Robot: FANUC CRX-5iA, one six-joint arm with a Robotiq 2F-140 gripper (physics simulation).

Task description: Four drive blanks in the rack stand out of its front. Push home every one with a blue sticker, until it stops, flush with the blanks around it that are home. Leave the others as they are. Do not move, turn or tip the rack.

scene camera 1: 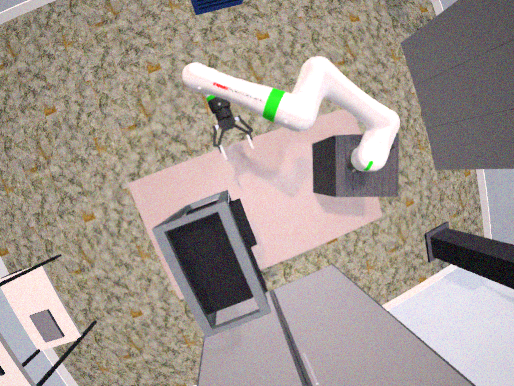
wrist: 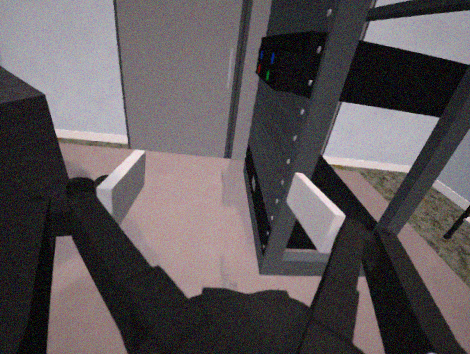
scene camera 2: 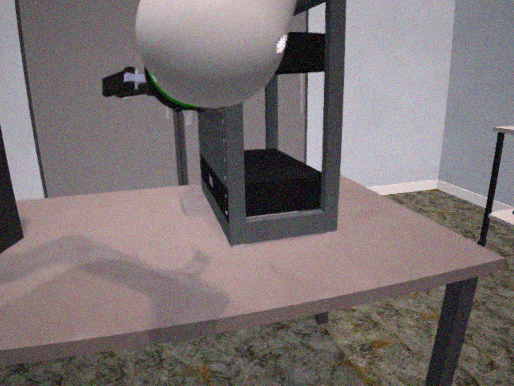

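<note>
The grey rack point(scene camera 1: 182, 280) point(scene camera 2: 334, 125) point(wrist: 325, 100) stands upright on the table. In the wrist view a black drive unit point(wrist: 295, 62) juts from its front, with small blue point(wrist: 273, 57), red point(wrist: 259, 68) and green point(wrist: 267, 75) stickers near its far end. The single blanks are too dark to tell apart, and how far each stands out cannot be read. In scene camera 1 a black part point(scene camera 1: 243, 222) projects from the rack's front. My gripper point(scene camera 1: 237, 147) point(wrist: 221, 178) is open and empty, in front of the rack and apart from it. The arm hides part of the rack in scene camera 2.
The rack stands on a pinkish table point(scene camera 1: 290, 215) point(scene camera 2: 125, 300). A dark block point(scene camera 1: 324, 167) point(wrist: 25, 150) under the arm's base is at the other side. Grey cabinets point(scene camera 1: 340, 320) point(wrist: 175, 75) stand beyond the table. A black beam point(scene camera 1: 475, 250) lies off the table's right side in scene camera 1.
</note>
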